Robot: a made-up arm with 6 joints.
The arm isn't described. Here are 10 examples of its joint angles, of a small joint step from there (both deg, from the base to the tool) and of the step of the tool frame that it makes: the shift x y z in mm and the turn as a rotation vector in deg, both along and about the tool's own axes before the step.
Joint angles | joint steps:
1: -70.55 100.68 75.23 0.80 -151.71 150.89 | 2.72 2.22 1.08 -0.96 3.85 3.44
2: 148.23 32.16 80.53 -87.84 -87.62 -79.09 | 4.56 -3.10 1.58 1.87 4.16 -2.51
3: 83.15 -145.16 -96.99 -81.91 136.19 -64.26 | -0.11 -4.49 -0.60 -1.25 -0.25 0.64
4: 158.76 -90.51 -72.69 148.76 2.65 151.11 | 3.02 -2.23 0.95 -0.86 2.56 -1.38
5: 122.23 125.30 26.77 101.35 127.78 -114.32 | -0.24 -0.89 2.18 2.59 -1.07 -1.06
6: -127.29 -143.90 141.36 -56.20 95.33 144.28 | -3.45 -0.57 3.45 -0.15 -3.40 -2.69
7: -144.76 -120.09 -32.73 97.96 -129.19 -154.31 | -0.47 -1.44 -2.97 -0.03 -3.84 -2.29
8: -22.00 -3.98 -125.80 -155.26 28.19 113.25 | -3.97 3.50 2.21 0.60 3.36 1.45
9: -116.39 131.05 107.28 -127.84 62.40 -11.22 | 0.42 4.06 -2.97 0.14 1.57 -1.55
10: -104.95 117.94 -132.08 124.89 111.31 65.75 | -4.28 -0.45 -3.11 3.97 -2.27 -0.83
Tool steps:
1: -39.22 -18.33 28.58 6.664 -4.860 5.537
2: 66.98 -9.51 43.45 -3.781 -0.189 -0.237
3: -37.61 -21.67 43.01 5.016 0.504 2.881
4: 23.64 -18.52 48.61 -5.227 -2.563 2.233
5: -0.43 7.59 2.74 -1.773 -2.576 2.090
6: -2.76 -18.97 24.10 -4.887 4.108 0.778
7: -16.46 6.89 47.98 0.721 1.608 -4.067
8: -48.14 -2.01 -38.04 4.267 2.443 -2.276
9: 22.21 35.88 7.60 -2.550 0.657 -1.074
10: -2.97 -38.97 -13.01 -2.789 -1.097 0.462
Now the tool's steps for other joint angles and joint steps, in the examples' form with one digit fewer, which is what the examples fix.
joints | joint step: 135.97 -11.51 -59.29 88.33 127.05 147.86 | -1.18 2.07 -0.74 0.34 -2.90 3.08
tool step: 23.4 14.0 -19.4 4.17 0.28 -1.87
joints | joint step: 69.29 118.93 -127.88 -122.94 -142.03 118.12 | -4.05 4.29 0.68 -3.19 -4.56 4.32
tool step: 12.6 -54.3 -43.4 12.41 6.14 -4.86
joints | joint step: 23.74 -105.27 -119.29 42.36 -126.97 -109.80 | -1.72 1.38 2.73 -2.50 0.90 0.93
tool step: -14.0 -13.3 16.1 -1.21 2.02 4.01
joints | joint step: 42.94 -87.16 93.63 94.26 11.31 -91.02 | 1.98 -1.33 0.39 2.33 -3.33 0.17
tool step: -20.2 14.8 27.0 4.26 -3.06 1.57
